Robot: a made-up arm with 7 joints.
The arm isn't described. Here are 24 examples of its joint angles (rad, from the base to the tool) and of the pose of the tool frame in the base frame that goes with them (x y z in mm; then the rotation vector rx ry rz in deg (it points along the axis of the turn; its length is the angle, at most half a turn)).
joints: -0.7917 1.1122 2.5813 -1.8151 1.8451 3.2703 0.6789
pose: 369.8 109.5 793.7 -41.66 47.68 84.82
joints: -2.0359 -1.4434 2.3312 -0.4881 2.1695 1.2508 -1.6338
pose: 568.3 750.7 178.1 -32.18 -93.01 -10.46
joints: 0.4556 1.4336 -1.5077 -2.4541 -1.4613 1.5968 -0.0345
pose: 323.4 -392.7 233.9 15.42 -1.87 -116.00
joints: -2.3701 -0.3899 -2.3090 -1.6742 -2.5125 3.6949 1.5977
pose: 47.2 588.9 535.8 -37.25 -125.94 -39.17
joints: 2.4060 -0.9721 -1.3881 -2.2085 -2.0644 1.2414 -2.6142
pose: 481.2 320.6 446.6 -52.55 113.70 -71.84
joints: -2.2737 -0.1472 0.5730 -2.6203 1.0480 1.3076 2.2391
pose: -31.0 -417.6 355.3 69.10 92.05 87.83
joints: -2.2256 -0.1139 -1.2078 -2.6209 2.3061 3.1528 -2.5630
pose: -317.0 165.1 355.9 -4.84 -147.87 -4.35
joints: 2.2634 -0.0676 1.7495 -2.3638 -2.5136 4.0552 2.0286
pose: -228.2 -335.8 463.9 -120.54 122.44 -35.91
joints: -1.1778 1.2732 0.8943 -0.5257 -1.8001 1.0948 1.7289
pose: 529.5 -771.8 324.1 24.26 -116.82 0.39
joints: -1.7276 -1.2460 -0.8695 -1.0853 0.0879 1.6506 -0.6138
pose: -287.4 655.3 797.4 36.31 -79.92 58.08
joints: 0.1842 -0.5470 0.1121 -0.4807 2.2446 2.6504 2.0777
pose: -190.5 -56.0 1129.0 -34.98 -8.82 81.11
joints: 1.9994 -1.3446 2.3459 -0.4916 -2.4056 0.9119 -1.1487
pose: 209.8 -911.5 317.9 -9.94 -40.11 -145.51
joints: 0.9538 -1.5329 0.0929 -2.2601 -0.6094 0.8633 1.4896
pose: -104.7 -114.2 768.7 151.87 -79.55 47.72
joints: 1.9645 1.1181 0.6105 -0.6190 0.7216 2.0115 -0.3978
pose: -496.6 785.2 405.0 -45.13 -104.92 53.86
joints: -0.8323 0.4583 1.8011 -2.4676 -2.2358 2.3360 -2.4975
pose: 263.8 351.4 409.1 -98.47 63.33 -36.83
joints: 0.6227 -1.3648 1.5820 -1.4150 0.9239 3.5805 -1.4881
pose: -762.0 35.7 426.7 54.63 -66.16 -126.15
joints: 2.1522 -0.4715 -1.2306 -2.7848 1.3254 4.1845 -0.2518
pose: 270.0 179.4 414.1 -147.19 41.63 -66.85
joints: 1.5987 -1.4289 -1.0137 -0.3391 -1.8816 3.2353 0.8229
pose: 146.8 -802.3 530.1 39.39 -84.21 139.84
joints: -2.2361 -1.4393 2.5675 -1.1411 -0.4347 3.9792 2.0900
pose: 608.7 466.0 11.4 -110.28 15.86 -33.37
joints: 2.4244 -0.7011 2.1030 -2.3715 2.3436 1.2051 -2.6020
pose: -50.3 -550.4 191.1 102.21 -23.76 109.44
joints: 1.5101 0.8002 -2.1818 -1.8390 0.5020 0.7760 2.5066
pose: 488.9 6.3 717.8 -9.45 -147.83 -19.57
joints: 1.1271 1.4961 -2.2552 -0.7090 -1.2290 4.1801 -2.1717
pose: 529.6 579.2 448.4 -131.15 29.71 -63.87
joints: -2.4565 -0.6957 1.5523 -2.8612 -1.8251 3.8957 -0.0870
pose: 266.7 -157.1 304.5 149.74 95.15 3.03
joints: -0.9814 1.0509 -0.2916 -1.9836 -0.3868 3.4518 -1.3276
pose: 240.5 -590.2 7.7 147.60 49.34 -5.47
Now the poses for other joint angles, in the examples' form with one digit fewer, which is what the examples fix.
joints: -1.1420 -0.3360 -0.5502 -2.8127 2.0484 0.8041 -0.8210
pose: -11 -352 393 -28.9 19.4 -91.1
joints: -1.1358 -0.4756 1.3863 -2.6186 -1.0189 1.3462 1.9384
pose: 405 124 342 55.0 -52.3 37.7
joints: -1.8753 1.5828 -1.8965 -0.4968 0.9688 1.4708 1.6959
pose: -523 -783 323 -63.4 -113.5 -17.3
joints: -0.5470 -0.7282 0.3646 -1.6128 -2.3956 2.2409 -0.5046
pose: 204 158 961 19.5 6.4 -18.2
